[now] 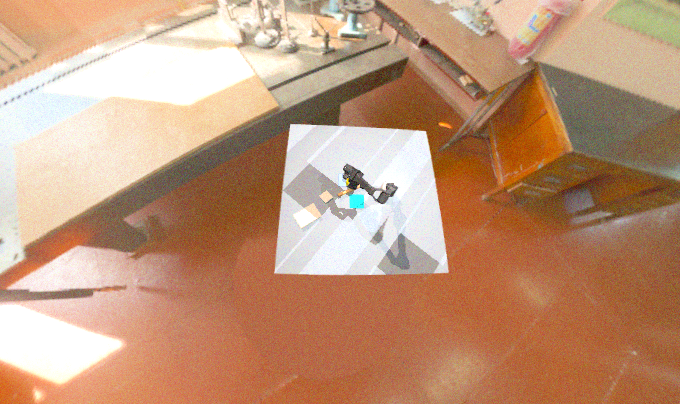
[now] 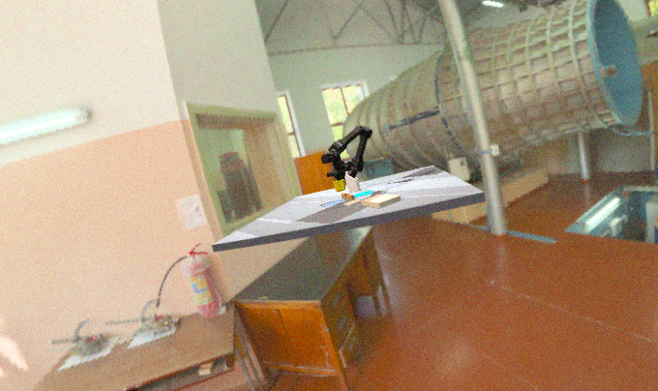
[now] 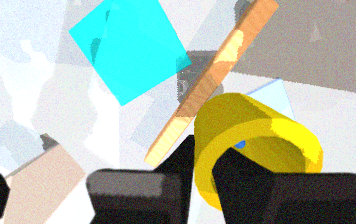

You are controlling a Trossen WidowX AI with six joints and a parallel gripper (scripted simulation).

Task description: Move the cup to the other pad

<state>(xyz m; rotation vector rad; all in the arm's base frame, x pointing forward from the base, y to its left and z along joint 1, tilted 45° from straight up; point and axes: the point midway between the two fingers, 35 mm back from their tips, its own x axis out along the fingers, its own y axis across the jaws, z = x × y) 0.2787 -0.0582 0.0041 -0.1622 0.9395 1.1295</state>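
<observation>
The cyan pad is 30 mm behind my gripper tip, 110 mm to the left of it and 100 mm below it. Round my gripper tip: yellow cup: 20 mm ahead, 20 mm to the right; wooden bar: 10 mm ahead, 10 mm to the left, 90 mm below; blue marble: 20 mm ahead, 30 mm to the right, 20 mm below.
</observation>
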